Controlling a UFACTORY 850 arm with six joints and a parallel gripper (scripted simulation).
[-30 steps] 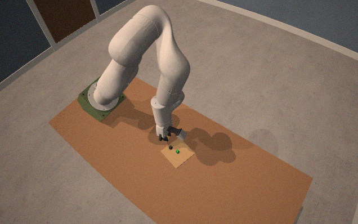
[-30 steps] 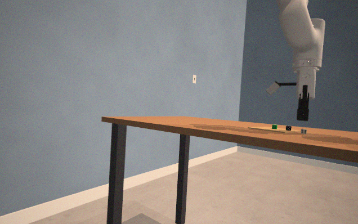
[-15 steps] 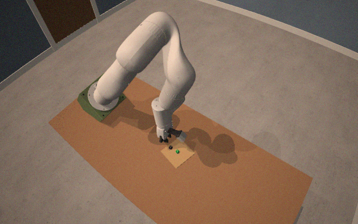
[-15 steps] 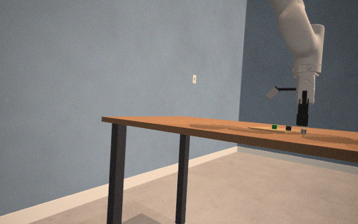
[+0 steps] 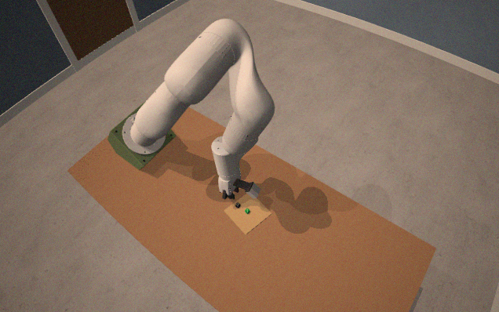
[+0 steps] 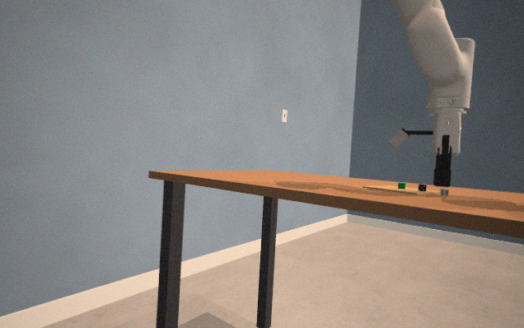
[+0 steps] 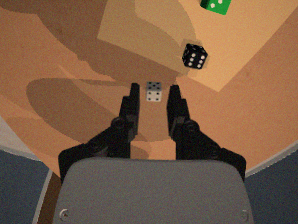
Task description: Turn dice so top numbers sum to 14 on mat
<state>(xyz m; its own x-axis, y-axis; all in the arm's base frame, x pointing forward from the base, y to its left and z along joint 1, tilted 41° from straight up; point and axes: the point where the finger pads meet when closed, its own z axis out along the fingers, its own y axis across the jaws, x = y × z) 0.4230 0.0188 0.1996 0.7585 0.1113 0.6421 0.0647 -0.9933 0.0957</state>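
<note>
My hand is 10 mm past the white die and 30 mm above it. Also, from my hand: black die: 40 mm ahead, 30 mm to the right, 30 mm below; then green die: 90 mm ahead, 30 mm to the right, 30 mm below; then mat: 90 mm ahead, 30 mm to the right, 40 mm below.
</note>
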